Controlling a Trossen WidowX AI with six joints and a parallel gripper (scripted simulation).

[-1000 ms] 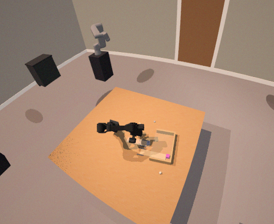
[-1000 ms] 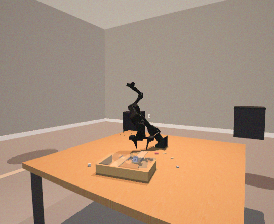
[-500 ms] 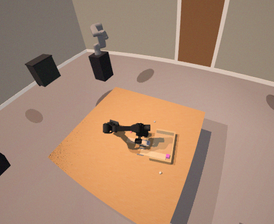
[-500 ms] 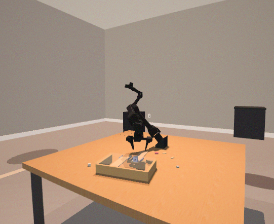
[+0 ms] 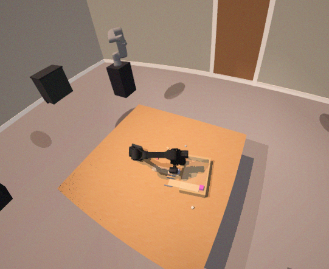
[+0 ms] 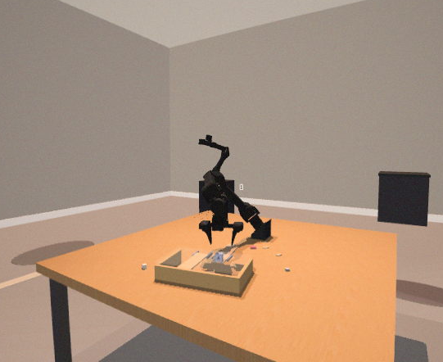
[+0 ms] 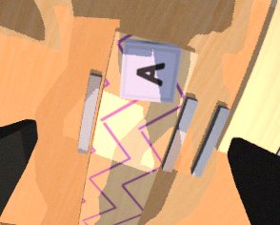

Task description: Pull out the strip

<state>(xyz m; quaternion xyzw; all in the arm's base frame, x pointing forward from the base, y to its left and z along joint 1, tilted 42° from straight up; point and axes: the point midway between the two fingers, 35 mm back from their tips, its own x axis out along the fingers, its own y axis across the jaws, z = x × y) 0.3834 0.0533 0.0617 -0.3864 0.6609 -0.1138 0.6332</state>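
My gripper tip is now 40 mm above the labelled cube and 20 mm short of it. Round my gripper tip: zigzag strip: 80 mm behind, 60 mm below, 20 mm to the right.
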